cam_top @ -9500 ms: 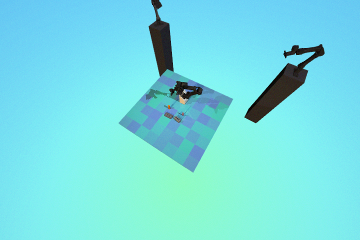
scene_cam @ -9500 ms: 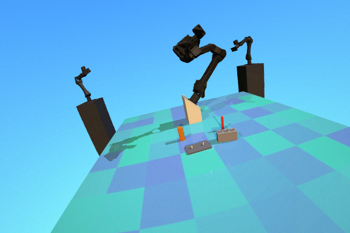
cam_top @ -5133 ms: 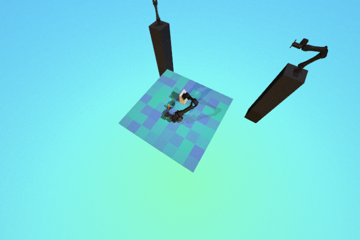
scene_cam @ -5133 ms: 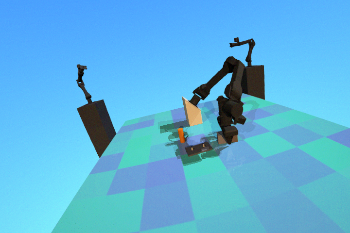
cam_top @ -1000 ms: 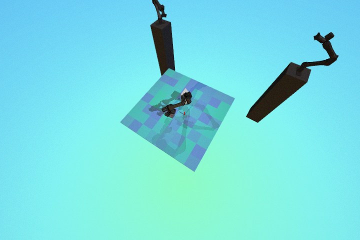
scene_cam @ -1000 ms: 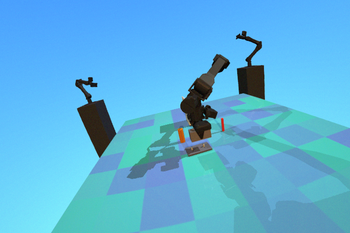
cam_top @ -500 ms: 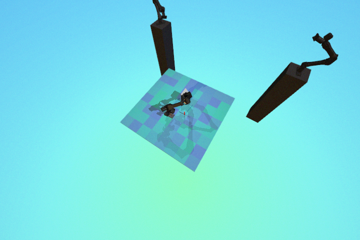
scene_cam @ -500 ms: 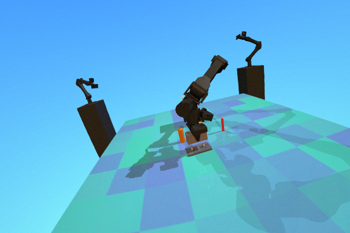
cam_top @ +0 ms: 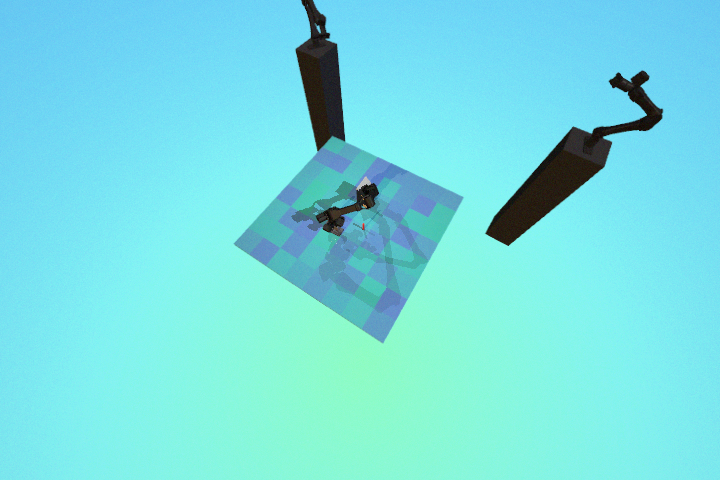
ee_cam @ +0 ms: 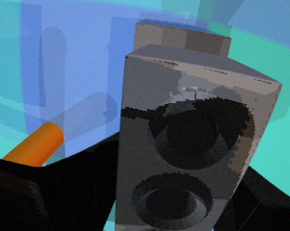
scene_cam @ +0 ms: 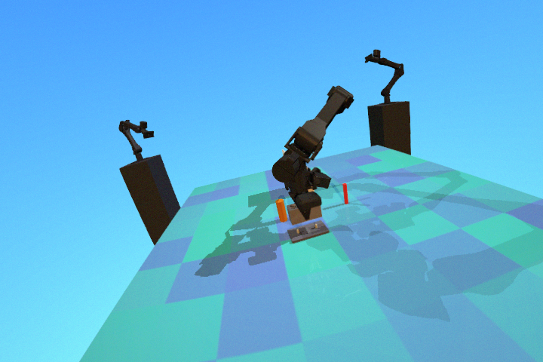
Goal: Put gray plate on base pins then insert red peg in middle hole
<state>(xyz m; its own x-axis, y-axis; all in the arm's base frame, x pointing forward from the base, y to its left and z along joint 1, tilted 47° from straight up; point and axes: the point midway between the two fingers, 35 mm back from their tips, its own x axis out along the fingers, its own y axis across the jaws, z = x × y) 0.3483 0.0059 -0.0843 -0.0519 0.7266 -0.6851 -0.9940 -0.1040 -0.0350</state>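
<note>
The dark base lies 50 mm below my gripper tip. The rest, counted from my gripper tip: red peg: 180 mm to the left, 130 mm behind, 20 mm below; gray plate: 30 mm above; orange cylinder: 110 mm behind, 70 mm to the right, 20 mm below.
</note>
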